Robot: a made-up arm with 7 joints.
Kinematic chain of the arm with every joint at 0, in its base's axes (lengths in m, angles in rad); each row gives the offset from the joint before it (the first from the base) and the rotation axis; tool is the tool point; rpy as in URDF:
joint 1: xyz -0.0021 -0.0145 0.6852 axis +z
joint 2: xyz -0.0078 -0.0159 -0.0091 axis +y
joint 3: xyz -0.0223 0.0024 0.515 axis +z
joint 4: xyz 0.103 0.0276 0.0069 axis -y
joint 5: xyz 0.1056 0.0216 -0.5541 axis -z
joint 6: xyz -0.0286 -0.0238 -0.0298 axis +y
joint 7: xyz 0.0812 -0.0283 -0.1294 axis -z
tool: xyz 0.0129 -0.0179 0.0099 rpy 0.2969 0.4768 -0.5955
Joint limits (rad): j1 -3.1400..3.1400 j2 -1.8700..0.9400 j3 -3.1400..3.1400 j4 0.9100..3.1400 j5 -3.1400..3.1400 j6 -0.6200..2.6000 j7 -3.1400..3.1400
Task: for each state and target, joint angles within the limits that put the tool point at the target. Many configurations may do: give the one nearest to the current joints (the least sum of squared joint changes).
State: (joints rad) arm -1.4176 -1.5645 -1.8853 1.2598 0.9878 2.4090 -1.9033
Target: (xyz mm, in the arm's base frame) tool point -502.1 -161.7 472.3
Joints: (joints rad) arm -1.0651 -1.7594 -2.1361 0.9100 0.6688 2.4719 -1.8704
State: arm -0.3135 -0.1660 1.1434 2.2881 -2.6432 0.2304 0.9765
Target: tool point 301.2 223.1 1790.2
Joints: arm -0.4894 -0.3247 0.3990 2.1605 -2.6908 0.0755 0.9974
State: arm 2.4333 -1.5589 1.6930 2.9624 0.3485 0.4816 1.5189
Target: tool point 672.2 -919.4 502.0
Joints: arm 2.8652 -1.6032 1.7216 2.1000 0.3883 0.8197 1.5608
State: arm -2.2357 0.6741 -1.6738 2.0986 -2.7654 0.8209 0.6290
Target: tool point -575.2 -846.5 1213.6
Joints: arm -1.3740 0.5573 -1.2590 1.7718 -2.8448 0.6962 0.6577
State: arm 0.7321 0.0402 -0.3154 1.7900 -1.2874 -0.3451 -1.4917
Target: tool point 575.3 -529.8 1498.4
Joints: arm 0.0760 0.0693 -0.9665 1.8170 -1.2136 -0.0664 -1.4829
